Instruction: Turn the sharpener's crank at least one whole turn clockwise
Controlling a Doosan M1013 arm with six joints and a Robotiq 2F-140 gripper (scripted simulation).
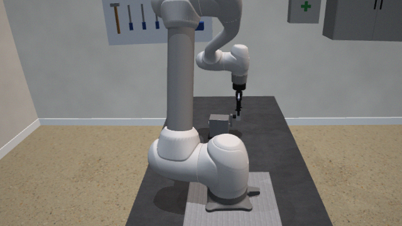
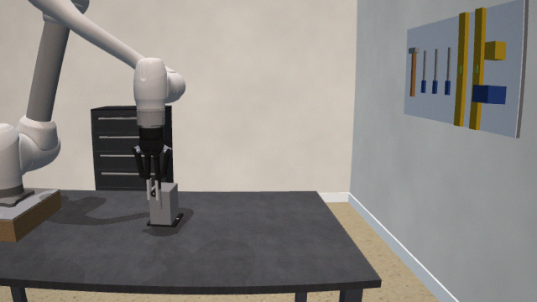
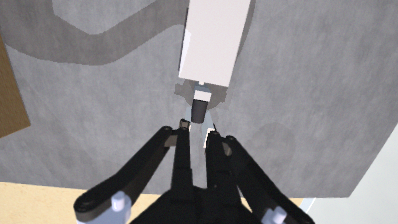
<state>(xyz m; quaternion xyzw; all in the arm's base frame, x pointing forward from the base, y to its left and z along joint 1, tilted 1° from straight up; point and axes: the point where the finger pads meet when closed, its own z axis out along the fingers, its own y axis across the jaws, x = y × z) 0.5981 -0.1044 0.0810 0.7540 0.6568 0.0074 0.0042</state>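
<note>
The crank knob is 2 cm to the left of my hand and 2 cm below it. Also, from my hand: crank 2 cm to the left, 2 cm below.
</note>
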